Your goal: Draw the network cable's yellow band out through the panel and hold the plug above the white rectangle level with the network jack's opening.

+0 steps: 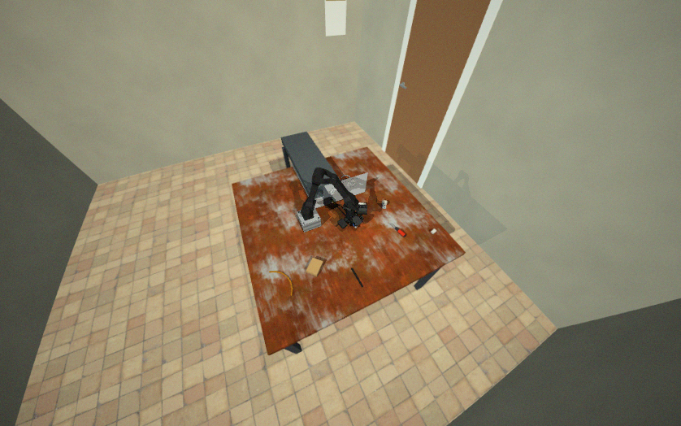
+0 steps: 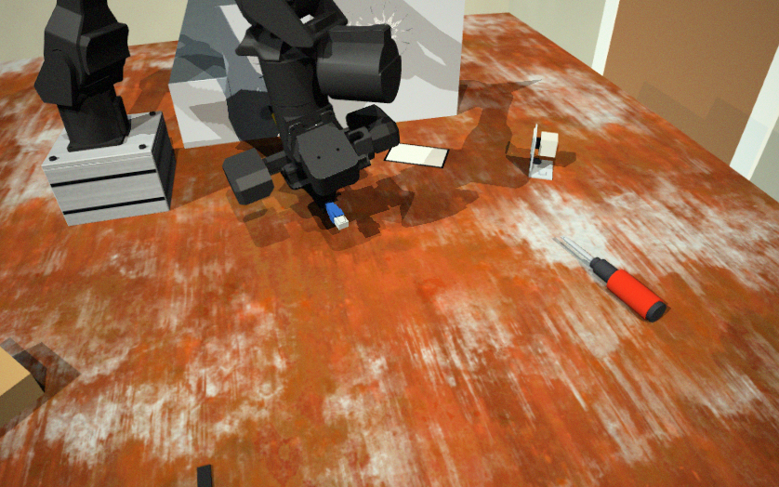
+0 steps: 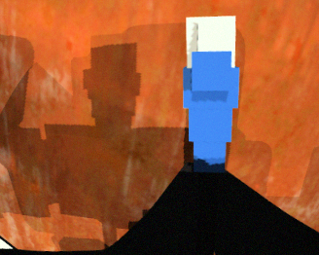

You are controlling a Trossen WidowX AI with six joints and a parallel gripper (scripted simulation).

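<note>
Now: hand 160 mm short of the white rectangle, 130 mm to the right of it and 50 mm above it. Round my hand: red-handled screwdriver 270 mm ahead, 170 mm to the right, 40 mm below; then blue plug 10 mm ahead, 30 mm to the right, 10 mm below; then black pen 140 mm behind, 350 mm to the right, 50 mm below.
</note>
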